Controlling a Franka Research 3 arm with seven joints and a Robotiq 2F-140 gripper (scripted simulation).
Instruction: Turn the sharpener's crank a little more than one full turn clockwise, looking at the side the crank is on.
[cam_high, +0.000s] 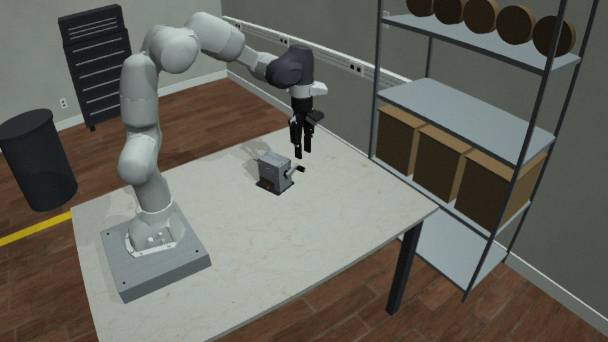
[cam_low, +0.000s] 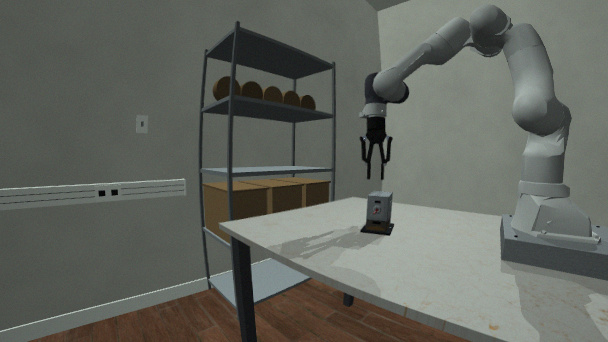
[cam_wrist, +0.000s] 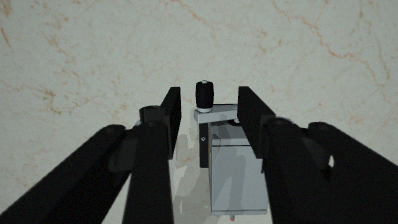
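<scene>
Now: hand 2 cm past the crank, 2 cm to the right of it and 11 cm above it.
</scene>
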